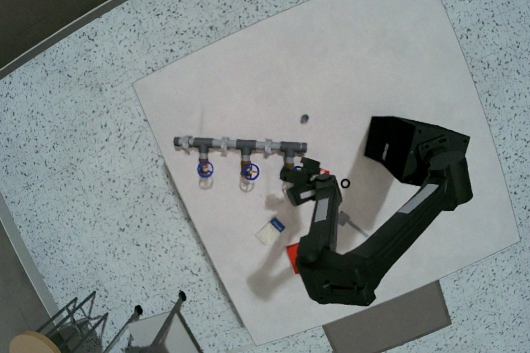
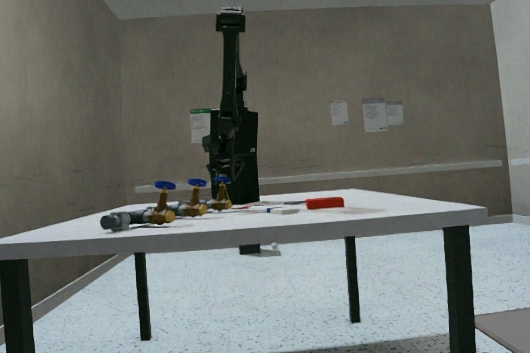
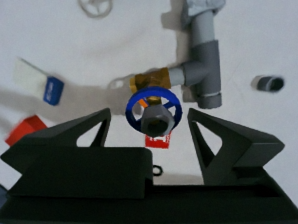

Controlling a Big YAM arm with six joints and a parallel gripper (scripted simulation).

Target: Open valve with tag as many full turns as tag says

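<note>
The red tag lies 70 mm behind my hand, 60 mm to the left of it and 110 mm below it. From my hand the other things lie so: grey object 100 mm behind, 180 mm to the right, 110 mm below; then red block 110 mm ahead, 340 mm to the left, 100 mm below; then grey tool 130 mm behind, 280 mm to the left, 110 mm below.
</note>
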